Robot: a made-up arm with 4 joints.
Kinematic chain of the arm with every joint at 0, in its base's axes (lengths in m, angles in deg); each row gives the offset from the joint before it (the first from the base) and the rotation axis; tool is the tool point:
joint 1: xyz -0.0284 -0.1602 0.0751 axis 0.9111 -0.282 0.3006
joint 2: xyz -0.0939 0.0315 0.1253 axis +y
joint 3: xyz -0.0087 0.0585 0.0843 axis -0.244 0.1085 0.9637
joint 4: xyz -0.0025 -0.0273 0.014 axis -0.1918 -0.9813 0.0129
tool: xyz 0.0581 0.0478 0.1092
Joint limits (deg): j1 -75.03..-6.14 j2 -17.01..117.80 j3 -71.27..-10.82 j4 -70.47..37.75
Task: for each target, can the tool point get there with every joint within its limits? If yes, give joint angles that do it. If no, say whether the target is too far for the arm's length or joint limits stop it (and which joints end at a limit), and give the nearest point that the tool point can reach.
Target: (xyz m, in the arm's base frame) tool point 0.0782 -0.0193 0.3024
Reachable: yes | joints -21.09 47.80 -55.44 16.39
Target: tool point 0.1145 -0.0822 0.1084
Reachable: yes | joints -40.40 79.96 -28.19 -9.87
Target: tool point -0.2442 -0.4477 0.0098
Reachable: no: joint limits stop it (at a limit: joint 1, joint 2, joint 4) | nearest point -0.0724 -0.1712 0.1096 | short by 0.340 m
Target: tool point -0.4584 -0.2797 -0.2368
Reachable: no: too far | nearest point -0.0891 -0.1213 0.0053 | short by 0.469 m
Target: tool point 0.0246 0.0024 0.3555
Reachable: yes | joints -13.59 32.41 -27.64 25.11
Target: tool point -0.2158 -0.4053 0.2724
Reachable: no: joint limits stop it (at a limit: joint 1, joint 2, joint 3) | nearest point -0.1138 -0.1632 0.3157 | short by 0.266 m
